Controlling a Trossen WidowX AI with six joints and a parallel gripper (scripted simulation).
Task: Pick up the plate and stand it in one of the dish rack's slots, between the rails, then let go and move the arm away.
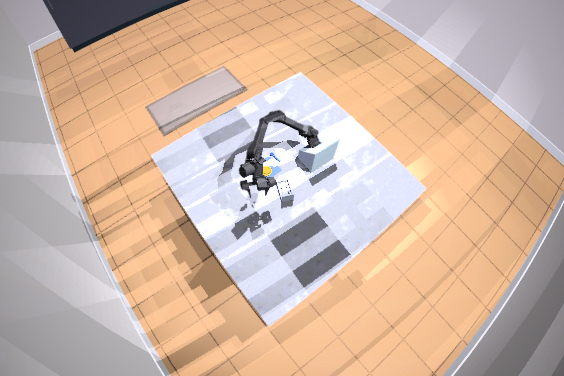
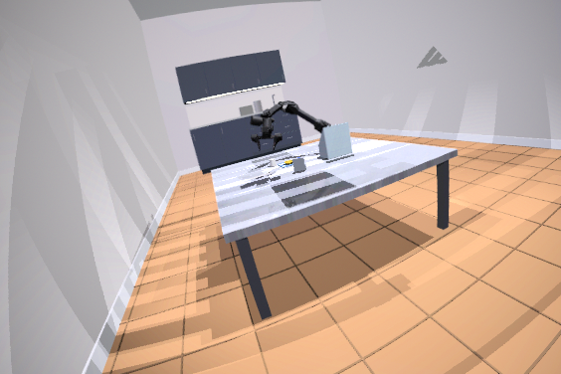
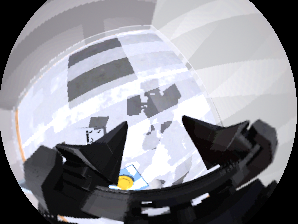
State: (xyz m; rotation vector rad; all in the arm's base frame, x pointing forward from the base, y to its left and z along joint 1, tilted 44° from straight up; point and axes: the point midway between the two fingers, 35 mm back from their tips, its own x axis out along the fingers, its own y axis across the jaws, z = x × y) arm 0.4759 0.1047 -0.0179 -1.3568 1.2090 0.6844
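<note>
My gripper tip is 17 cm past the yellow plate, 18 cm to the left of it and 15 cm above it. The rest, counted from my gripper tip: white cup: 8 cm behind, 26 cm to the right, 14 cm below; blue mat: 18 cm behind, 19 cm to the right, 16 cm below; dish rack: 19 cm behind, 14 cm below.
</note>
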